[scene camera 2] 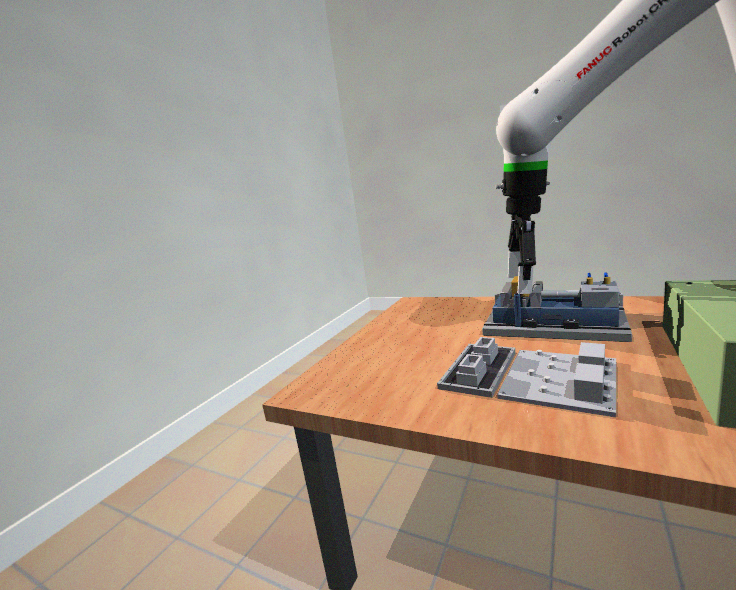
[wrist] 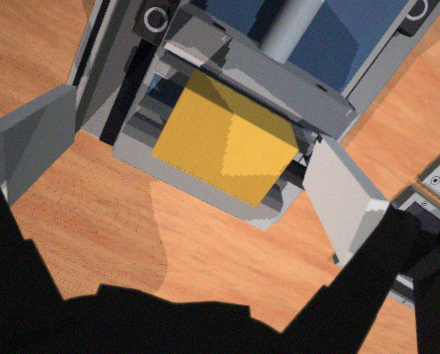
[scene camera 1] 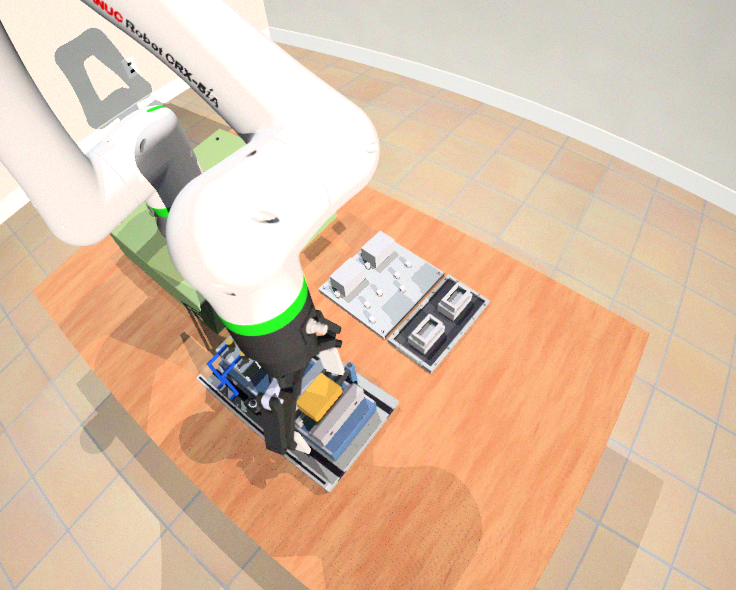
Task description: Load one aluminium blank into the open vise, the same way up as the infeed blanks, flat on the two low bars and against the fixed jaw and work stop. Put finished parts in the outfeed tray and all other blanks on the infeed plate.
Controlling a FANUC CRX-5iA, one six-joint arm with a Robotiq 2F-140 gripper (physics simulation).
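Places are measured from the arm's base along level axes (x ahead, y left, z up), in centimetres.
Pixels of known places: gripper, fingertip midpoint: (scene camera 2: pixel 518 284) (wrist: pixel 195 137) (scene camera 1: pixel 318 408).
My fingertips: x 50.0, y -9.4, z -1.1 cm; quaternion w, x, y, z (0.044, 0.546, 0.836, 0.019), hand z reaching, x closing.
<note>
Ahead of a thing's pixels: the offset from my fingertips to its middle. "*": to the spot under its first point.
A yellow block {dx -0.9, dy +1.2, dz +0.0 cm} (scene camera 1: pixel 319 396) (scene camera 2: pixel 514 285) (wrist: pixel 225 140) sits between the jaws of the open vise {dx -7.6, dy +0.1, dz -4.8 cm} (scene camera 1: pixel 353 430) (scene camera 2: pixel 552 316) (wrist: pixel 300 80), its sides roughly parallel to them. Its underside and contact with the low bars are hidden. My gripper (scene camera 1: pixel 317 402) (scene camera 2: pixel 519 282) (wrist: pixel 195 137) is open over the vise, one finger beyond each end of the block, both apart from it in the wrist view. Two grey blanks {dx -18.0, dy +32.5, dz -7.2 cm} (scene camera 1: pixel 379 248) {dx -17.7, dy +23.5, dz -7.2 cm} (scene camera 1: pixel 348 278) (scene camera 2: pixel 591 354) (scene camera 2: pixel 588 384) stand on the infeed plate {dx -13.0, dy +28.1, dz -9.4 cm} (scene camera 1: pixel 393 307) (scene camera 2: pixel 522 393).
Two hollow-topped parts {* dx +2.6, dy +21.1, dz -7.5 cm} (scene camera 1: pixel 420 347) {* dx +0.4, dy +35.9, dz -7.0 cm} (scene camera 2: pixel 470 374) lie in the dark outfeed tray (scene camera 1: pixel 459 336) (scene camera 2: pixel 465 391), beside the infeed plate. Small pins rise from that plate. Blue lines {* dx -14.8, dy -6.4, dz +1.3 cm} (scene camera 1: pixel 224 371) stand at the vise's rear end. The green robot base (scene camera 1: pixel 144 245) (scene camera 2: pixel 706 319) is behind.
</note>
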